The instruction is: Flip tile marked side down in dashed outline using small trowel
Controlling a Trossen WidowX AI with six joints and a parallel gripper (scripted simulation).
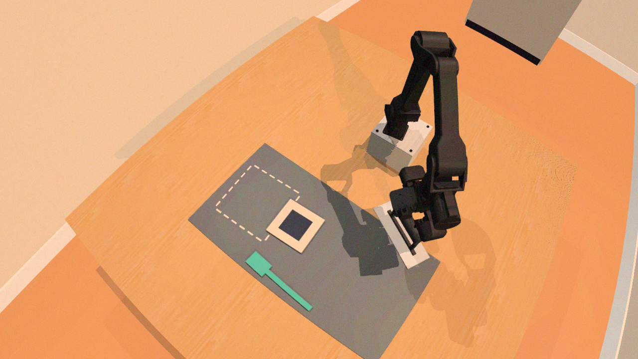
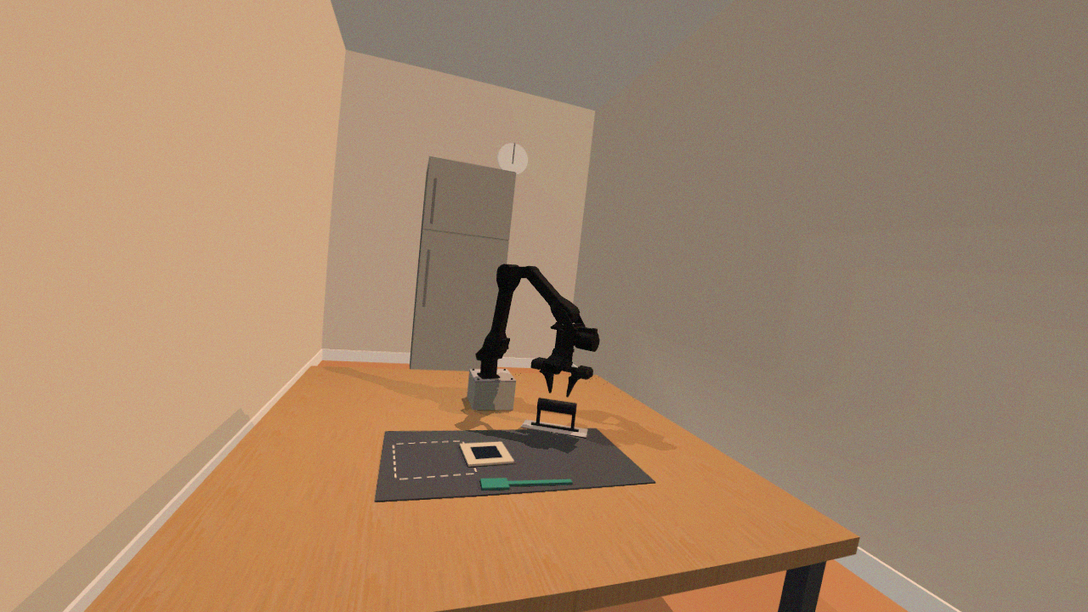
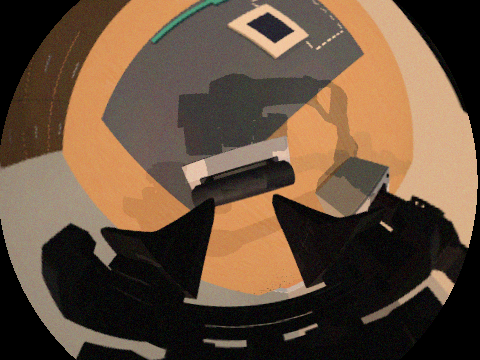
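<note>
Now: gripper tip 1 cm past the trowel, 2 cm to the left of it and 7 cm above it. The rest, counted from my gripper tip: green flat tool 28 cm ahead, 25 cm to the right, 10 cm below; square tile 12 cm ahead, 27 cm to the right, 10 cm below; grey mat 14 cm ahead, 21 cm to the right, 13 cm below.
</note>
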